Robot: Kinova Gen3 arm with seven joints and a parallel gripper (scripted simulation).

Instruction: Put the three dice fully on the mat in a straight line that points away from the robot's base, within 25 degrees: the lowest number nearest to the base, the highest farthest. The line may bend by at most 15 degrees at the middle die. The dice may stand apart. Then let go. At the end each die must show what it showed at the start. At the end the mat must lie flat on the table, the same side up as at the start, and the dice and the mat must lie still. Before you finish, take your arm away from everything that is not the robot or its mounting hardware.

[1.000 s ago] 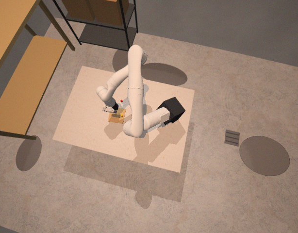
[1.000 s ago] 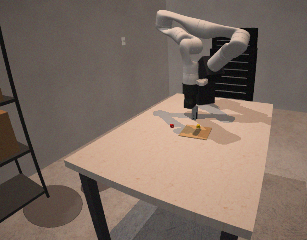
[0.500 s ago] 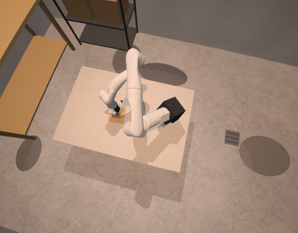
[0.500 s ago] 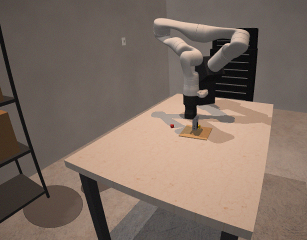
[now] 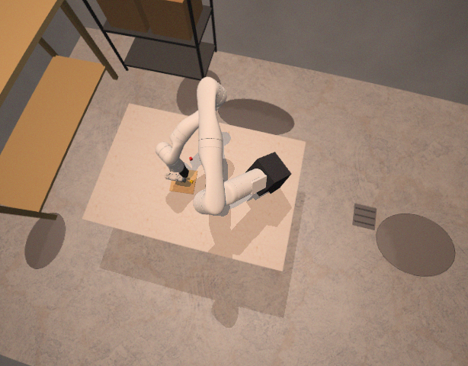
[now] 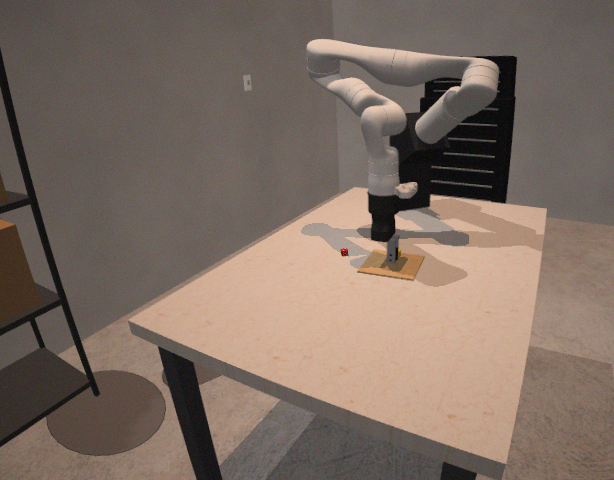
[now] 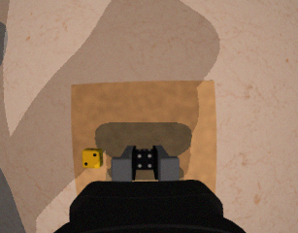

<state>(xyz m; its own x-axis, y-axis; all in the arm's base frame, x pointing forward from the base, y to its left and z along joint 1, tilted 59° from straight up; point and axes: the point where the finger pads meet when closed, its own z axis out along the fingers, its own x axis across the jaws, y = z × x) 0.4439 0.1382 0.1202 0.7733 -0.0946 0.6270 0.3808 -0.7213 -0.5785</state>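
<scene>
Right now the black die is 1 cm below my hand. From my hand the other things lie so: tan mat 3 cm below; then yellow die 4 cm behind, 2 cm to the right, 2 cm below; then red die 5 cm ahead, 13 cm to the right, 2 cm below.
</scene>
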